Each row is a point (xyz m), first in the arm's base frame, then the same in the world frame.
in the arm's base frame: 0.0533 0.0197 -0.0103
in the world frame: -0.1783 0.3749 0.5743
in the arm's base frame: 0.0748 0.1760 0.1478
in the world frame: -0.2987 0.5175 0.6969
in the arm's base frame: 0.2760 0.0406 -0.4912
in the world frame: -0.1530 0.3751 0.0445
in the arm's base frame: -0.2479 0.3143 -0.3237
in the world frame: -0.5943 0.1165 0.3848
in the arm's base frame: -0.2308 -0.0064 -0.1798
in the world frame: -0.2812 0.0618 0.5358
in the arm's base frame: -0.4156 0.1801 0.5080
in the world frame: -0.4629 0.2574 1.2219
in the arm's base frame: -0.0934 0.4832 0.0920
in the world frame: -0.6510 0.4772 0.6880
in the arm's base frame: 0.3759 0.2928 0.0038
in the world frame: -0.3003 0.7551 0.4350
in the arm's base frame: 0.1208 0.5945 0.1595
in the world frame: -0.6627 0.7253 0.6543
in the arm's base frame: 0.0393 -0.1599 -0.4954
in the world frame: -0.0628 0.0985 0.1523
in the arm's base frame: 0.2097 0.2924 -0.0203
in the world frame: -0.3673 0.6078 0.4797
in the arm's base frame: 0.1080 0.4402 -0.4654
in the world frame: -0.5824 0.4039 0.1023
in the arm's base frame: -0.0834 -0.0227 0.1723
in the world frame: -0.1768 0.3181 0.7992
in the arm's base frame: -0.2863 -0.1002 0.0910
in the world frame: -0.1929 0.0871 0.8129
